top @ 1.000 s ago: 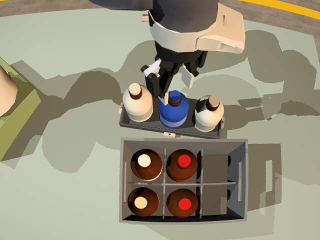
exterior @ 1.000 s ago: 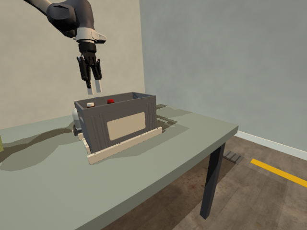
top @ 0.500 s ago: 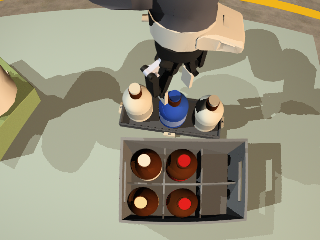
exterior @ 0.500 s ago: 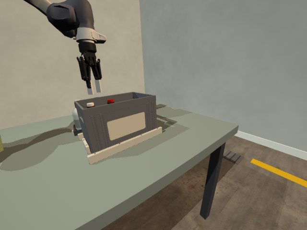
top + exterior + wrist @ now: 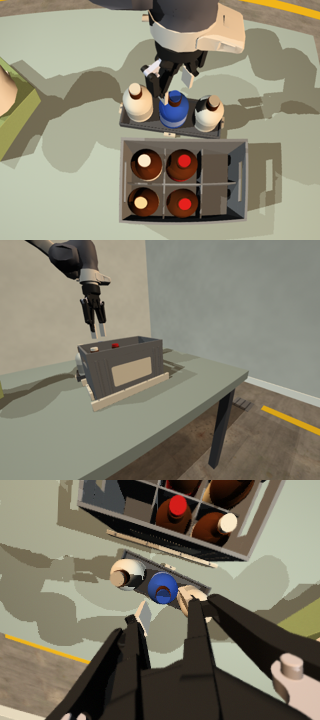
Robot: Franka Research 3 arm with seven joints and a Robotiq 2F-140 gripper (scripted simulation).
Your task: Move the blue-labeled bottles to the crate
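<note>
Right now the blue-labeled bottle is 130 mm below my hand. The rest, counted from my hand: grey crate 30 mm ahead, 190 mm to the right, 130 mm below; cream-labeled bottle 90 mm behind, 20 mm to the left, 130 mm below; dark tray 200 mm below.
</note>
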